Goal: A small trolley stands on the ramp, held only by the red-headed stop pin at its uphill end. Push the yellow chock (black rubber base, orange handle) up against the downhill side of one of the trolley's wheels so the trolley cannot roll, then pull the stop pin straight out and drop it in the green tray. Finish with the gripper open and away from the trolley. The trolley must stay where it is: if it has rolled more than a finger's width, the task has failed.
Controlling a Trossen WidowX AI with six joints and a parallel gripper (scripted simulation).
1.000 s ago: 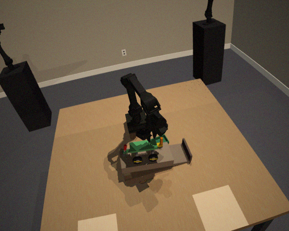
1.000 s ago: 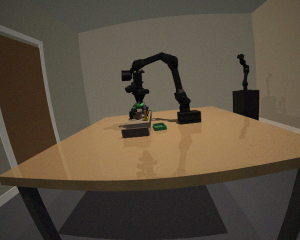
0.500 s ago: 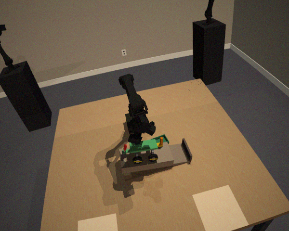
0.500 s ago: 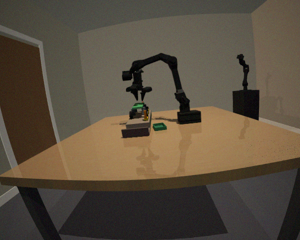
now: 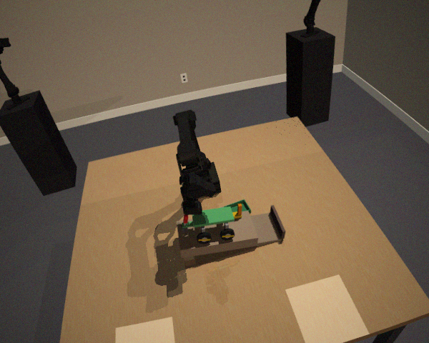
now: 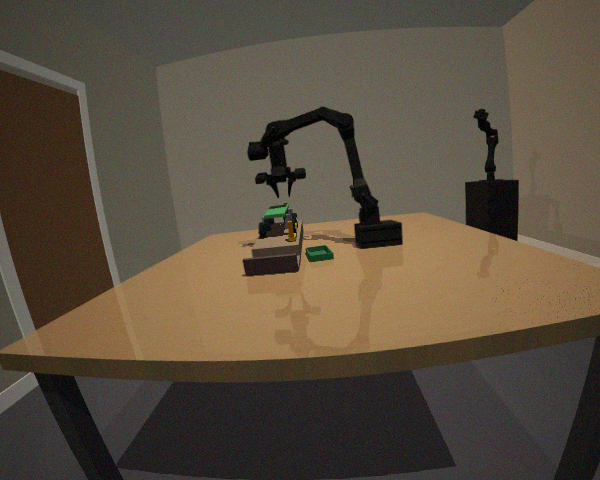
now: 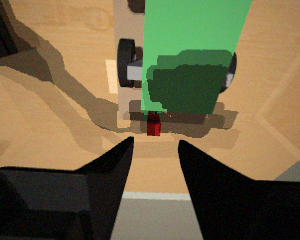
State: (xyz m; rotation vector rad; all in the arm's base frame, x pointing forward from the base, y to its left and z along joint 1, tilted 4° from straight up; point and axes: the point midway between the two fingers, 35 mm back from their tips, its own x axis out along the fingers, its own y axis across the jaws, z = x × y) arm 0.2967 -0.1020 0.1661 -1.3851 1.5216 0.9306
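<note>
The red-headed stop pin lies 60 mm below my gripper tip and 20 mm to the right of it. From my gripper tip the other things lie so: yellow chock 180 mm to the left, 110 mm below, 20 mm behind; then ramp 150 mm below, 90 mm to the left, 30 mm ahead; then trolley 80 mm to the left, 80 mm below, 30 mm ahead.
</note>
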